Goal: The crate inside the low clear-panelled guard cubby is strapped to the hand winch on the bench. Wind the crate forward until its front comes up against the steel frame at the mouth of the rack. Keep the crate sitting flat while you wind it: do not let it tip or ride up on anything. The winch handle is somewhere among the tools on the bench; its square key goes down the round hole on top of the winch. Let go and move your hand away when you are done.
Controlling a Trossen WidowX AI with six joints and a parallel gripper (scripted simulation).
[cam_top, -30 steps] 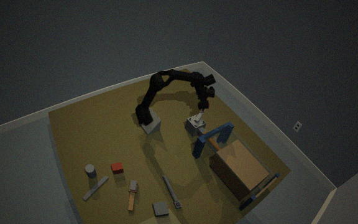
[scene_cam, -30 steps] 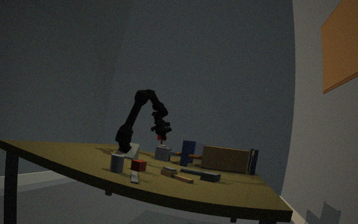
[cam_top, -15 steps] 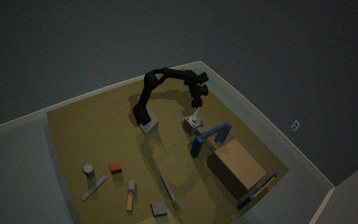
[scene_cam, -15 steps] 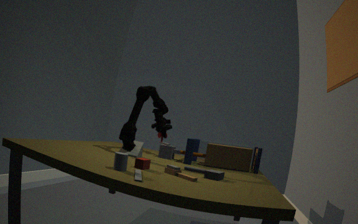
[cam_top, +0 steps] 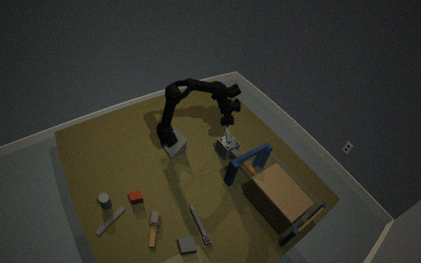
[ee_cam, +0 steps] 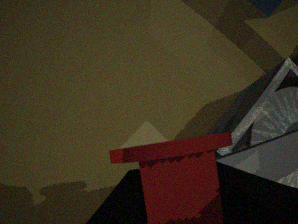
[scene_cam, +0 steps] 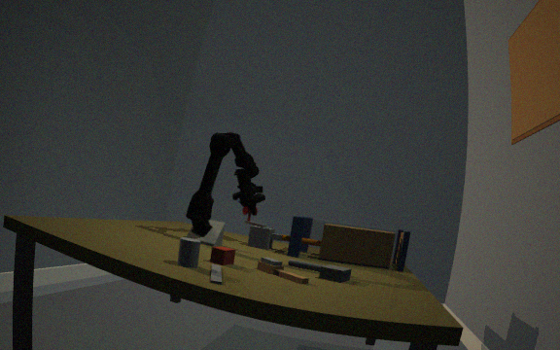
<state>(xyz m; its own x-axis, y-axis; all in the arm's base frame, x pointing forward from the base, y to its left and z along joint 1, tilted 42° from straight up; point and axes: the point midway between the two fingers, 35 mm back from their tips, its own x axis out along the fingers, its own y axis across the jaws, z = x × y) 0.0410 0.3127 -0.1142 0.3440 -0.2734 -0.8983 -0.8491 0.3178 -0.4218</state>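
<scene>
The grey crank handle lies 3 cm to the right of my gripper tip, 3 cm below it and 3 cm ahead of it. The rest, counted from my gripper tip: wooden-handled tool 60 cm to the right, 37 cm ahead, 12 cm below; grey winch 10 cm below, 7 cm ahead, 6 cm to the right; red grip 1 cm to the right, 1 cm behind.
</scene>
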